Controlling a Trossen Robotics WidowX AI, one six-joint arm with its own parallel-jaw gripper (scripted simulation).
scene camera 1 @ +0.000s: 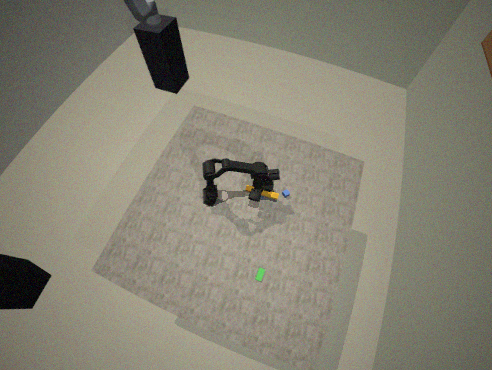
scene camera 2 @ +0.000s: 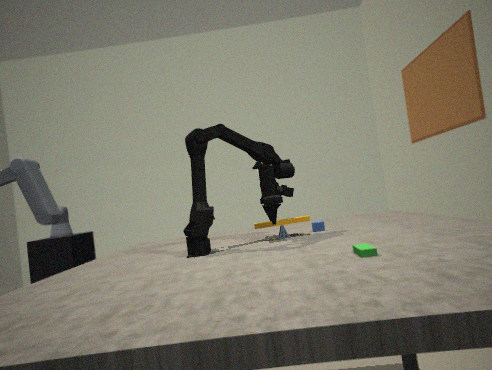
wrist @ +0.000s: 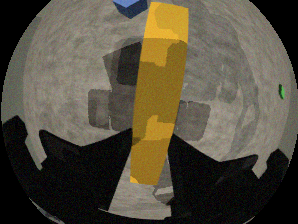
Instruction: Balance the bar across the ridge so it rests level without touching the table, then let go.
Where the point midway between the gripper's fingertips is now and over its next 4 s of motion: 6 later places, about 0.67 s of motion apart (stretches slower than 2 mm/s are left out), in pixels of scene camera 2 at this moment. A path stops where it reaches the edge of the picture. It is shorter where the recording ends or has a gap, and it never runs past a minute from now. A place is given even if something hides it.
The gripper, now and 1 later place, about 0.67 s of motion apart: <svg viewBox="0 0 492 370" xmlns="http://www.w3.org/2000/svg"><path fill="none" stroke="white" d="M273 224L270 196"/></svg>
